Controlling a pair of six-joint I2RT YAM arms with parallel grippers.
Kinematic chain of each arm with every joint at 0, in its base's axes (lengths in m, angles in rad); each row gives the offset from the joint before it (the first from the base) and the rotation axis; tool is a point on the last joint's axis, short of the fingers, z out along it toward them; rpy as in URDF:
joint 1: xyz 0 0 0.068 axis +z
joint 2: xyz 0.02 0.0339 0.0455 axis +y
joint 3: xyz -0.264 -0.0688 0 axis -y
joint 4: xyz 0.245 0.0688 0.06 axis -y
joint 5: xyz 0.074 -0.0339 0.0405 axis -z
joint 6: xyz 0.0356 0 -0.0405 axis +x
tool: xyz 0 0 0 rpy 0 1.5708 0
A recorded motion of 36 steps. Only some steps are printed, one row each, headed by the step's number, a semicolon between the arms.
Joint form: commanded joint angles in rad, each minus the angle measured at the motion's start. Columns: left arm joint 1, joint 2, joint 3, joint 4, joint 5, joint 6; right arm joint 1, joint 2, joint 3, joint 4, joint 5, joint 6.
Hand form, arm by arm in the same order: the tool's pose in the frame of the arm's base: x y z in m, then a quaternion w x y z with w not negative. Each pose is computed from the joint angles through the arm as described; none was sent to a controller.
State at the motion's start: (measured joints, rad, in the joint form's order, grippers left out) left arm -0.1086 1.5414 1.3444 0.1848 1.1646 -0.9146; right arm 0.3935 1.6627 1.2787 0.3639 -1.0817 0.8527
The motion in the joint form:
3: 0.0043 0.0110 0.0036 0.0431 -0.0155 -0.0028; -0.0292 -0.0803 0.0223 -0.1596 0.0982 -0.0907
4: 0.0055 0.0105 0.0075 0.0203 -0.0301 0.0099; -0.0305 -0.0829 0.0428 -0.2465 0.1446 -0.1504
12: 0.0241 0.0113 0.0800 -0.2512 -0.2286 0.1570; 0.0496 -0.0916 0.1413 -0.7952 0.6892 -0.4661
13: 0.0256 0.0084 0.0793 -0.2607 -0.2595 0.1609; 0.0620 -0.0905 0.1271 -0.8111 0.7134 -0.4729
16: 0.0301 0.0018 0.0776 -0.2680 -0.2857 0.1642; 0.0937 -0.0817 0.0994 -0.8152 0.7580 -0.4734
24: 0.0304 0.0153 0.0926 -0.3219 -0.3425 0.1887; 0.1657 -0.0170 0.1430 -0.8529 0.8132 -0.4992
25: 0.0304 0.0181 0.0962 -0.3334 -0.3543 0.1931; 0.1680 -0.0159 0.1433 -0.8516 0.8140 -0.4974
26: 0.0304 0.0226 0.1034 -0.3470 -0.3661 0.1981; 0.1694 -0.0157 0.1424 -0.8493 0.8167 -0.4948
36: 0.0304 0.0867 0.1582 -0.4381 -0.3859 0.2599; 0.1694 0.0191 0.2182 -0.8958 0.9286 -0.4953
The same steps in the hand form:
3: 0.3505 -0.0693 0.3886 0.33817 0.12513 0.69248 -0.62486; 0.3338 0.1590 0.3599 0.32138 -0.18665 0.69750 0.61268
4: 0.3509 -0.0687 0.3880 0.34058 0.11864 0.69631 -0.62055; 0.3345 0.1577 0.3596 0.33072 -0.17805 0.71406 0.59080
12: 0.3555 -0.0589 0.3872 0.37482 0.04272 0.74535 -0.54968; 0.3199 0.1669 0.3411 0.35657 -0.11684 0.86049 0.34461
13: 0.3555 -0.0577 0.3869 0.38190 0.03172 0.74897 -0.54055; 0.3173 0.1697 0.3344 0.34790 -0.11729 0.86882 0.33221
16: 0.3546 -0.0554 0.3877 0.39006 0.02218 0.75117 -0.53207; 0.3130 0.1787 0.3213 0.33563 -0.11892 0.87995 0.31447
24: 0.3586 -0.0543 0.3828 0.39142 0.00037 0.76580 -0.51024; 0.3119 0.2064 0.3100 0.31631 -0.14790 0.89076 0.29088
25: 0.3593 -0.0540 0.3820 0.39143 -0.00421 0.76882 -0.50565; 0.3118 0.2072 0.3098 0.31610 -0.14798 0.89069 0.29130
26: 0.3604 -0.0538 0.3815 0.39147 -0.00854 0.77189 -0.50087; 0.3117 0.2077 0.3096 0.31662 -0.14696 0.89074 0.29109
36: 0.3749 -0.0545 0.3692 0.37228 -0.01337 0.79463 -0.47936; 0.3214 0.2092 0.3181 0.33906 -0.12459 0.89951 0.24574

